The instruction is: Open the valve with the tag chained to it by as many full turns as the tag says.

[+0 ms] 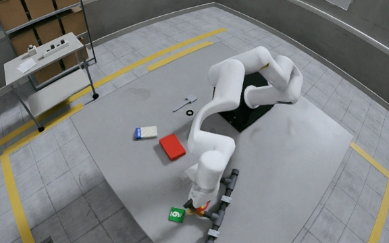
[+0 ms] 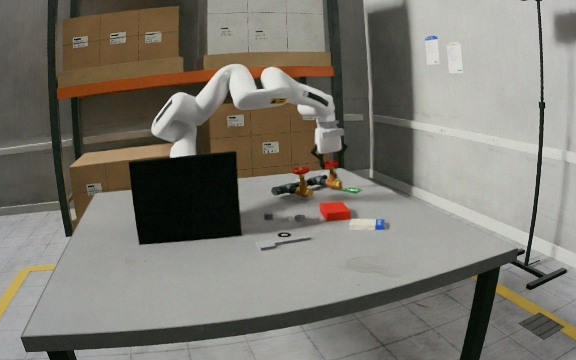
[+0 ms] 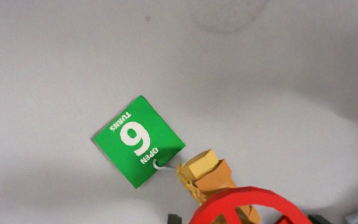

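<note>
My hand is 110 mm above the green tag, 70 mm short of it and 30 mm to the left of it. Round my hand: grey nut: 320 mm to the right, 230 mm behind, 110 mm below; then white-and-blue box: 470 mm to the right, 110 mm below, 50 mm behind; then red block: 320 mm to the right, 110 mm behind, 100 mm below.
</note>
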